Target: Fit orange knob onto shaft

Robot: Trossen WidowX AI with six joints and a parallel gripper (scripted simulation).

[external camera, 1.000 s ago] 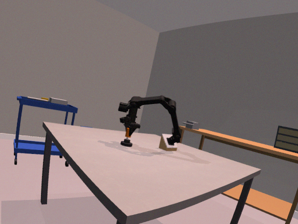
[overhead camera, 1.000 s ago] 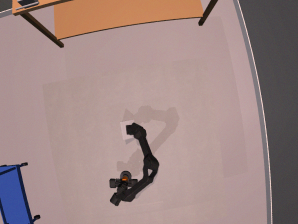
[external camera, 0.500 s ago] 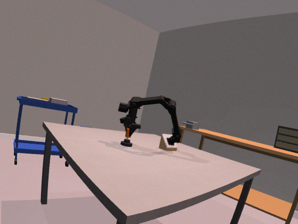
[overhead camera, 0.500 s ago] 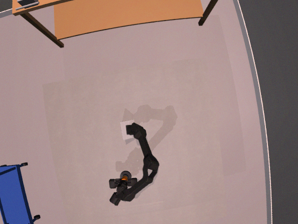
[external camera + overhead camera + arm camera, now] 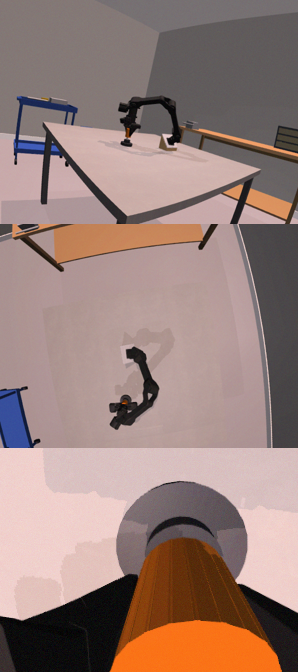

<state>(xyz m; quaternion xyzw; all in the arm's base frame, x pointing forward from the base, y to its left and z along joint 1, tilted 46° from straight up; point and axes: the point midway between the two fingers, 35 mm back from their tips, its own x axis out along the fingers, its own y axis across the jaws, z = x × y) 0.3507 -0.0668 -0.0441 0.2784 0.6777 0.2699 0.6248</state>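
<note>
My gripper tip is now 4 cm above the round dark pedestal. From my gripper tip the other things lie so: orange knob: 3 cm above.
</note>
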